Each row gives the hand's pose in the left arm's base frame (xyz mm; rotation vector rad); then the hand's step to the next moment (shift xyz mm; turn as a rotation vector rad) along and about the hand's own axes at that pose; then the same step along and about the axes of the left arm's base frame.
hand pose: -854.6 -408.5 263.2 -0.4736 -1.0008 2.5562
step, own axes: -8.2 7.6 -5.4 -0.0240 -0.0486 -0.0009
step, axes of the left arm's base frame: 8.0 -5.7 -7.6 0.0313 0.0234 0.0375
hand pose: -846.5 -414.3 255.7 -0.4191 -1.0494 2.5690
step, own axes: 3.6 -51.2 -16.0 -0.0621 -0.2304 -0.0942
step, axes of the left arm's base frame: 12.8 45.8 25.1 0.1369 0.1876 0.1090
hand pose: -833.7 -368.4 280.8 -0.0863 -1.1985 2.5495
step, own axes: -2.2 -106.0 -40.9 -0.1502 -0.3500 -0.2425
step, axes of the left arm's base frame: 37.6 92.7 53.9 0.2796 0.3410 0.0969
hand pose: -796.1 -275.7 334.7 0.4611 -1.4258 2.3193
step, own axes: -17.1 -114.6 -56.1 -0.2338 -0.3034 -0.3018
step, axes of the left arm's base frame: 65.3 95.4 56.6 0.3258 0.3628 -0.0035
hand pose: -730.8 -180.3 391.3 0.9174 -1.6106 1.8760
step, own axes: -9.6 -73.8 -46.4 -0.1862 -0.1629 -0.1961
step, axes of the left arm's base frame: 53.2 59.1 37.0 0.2085 0.2316 -0.0504
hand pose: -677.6 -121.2 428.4 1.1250 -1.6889 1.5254
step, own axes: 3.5 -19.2 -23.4 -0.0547 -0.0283 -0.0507
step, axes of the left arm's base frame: 12.7 22.6 16.1 0.0448 0.0609 -0.0253
